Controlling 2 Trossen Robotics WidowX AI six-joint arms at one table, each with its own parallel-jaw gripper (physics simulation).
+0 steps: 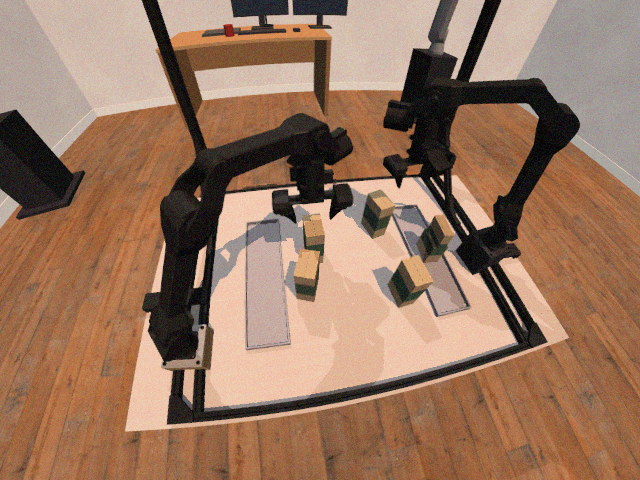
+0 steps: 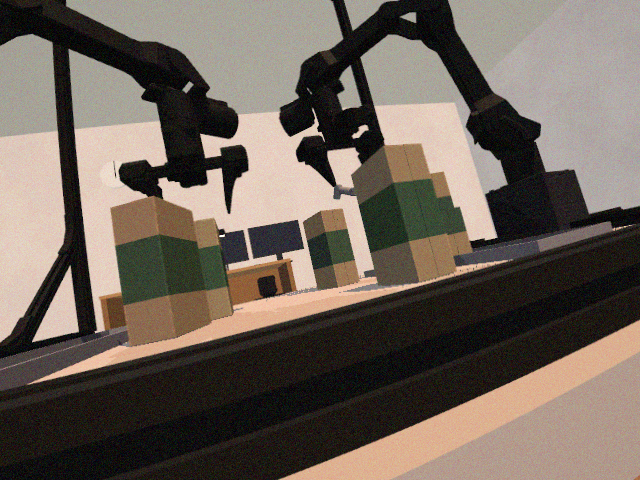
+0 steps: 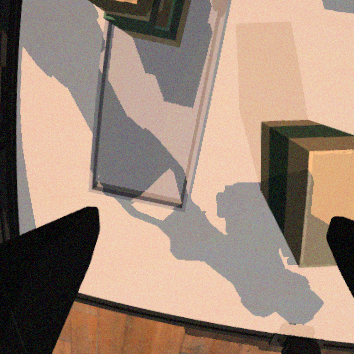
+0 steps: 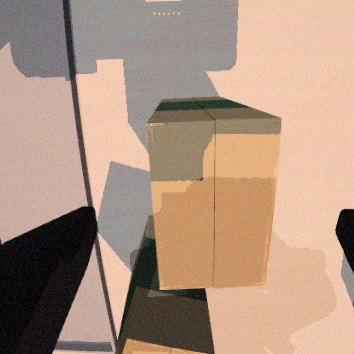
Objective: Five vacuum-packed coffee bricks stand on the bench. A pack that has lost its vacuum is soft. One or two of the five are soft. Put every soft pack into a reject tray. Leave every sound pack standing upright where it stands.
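Pixels of known places: left gripper, fingertip midpoint: [image 1: 412, 184] [image 3: 216, 223]; right gripper, fingertip midpoint: [image 1: 313, 220] [image 2: 199, 219] [image 4: 218, 219]; left arm's base, origin of the base link: [image 1: 491, 240] [image 2: 528, 182]; right arm's base, origin of the base link: [image 1: 183, 345].
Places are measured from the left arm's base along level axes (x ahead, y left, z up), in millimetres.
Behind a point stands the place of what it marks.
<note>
Front-left pack [image 1: 307, 274] @[x 572, y -41, z 38 mm] [image 2: 160, 268] @[x 564, y -27, z -35 mm] [image 4: 215, 210] stands upright; back-left pack [image 1: 313, 235] @[x 526, y -146, z 38 mm] [image 2: 212, 266] @[x 511, y -142, z -30 mm] [image 4: 172, 320] stands close behind, turned slightly. Back-middle pack [image 1: 377, 213] @[x 313, y -192, z 11 mm] [image 2: 330, 248] @[x 308, y -180, z -32 mm] [image 3: 330, 200] @[x 281, y -213, z 39 mm] and front-right pack [image 1: 409, 280] @[x 341, y 41, z 25 mm] [image 2: 403, 211] @[x 339, y 64, z -32 mm] stand upright. Another pack [image 1: 435, 238] @[x 175, y -66, z -5 mm] [image 3: 155, 20] @[x 167, y -110, z -16 mm], its outline stepped, appears to stand in the right-hand tray [image 1: 452, 312] @[x 201, y 132, z -90 mm] [image 3: 200, 145] @[x 200, y -210, z -88 mm]. The left-hand tray [image 1: 267, 284] @[x 674, y -114, z -99 mm] [image 4: 79, 125] @[x 611, y -213, z -98 mm] holds no pack. My right gripper [image 1: 311, 214] @[x 516, y -185, z 51 mm] [image 2: 193, 203] @[x 516, y -185, z 51 mm] [image 4: 218, 219] @[x 516, y -185, z 51 mm] is open and empty above the left pair. My left gripper [image 1: 423, 183] @[x 211, y -204, z 94 mm] [image 3: 216, 223] @[x 211, y -204, z 94 mm] is open and empty near the back.
A black frame rail [image 1: 361, 393] @[x 525, y 229, z -88 mm] [image 2: 320, 356] @[x 516, y 239, z -86 mm] runs along the bench front, with posts and side rails around. A desk [image 1: 250, 38] with a red mug [image 1: 229, 29] and monitors stands beyond the bench.
</note>
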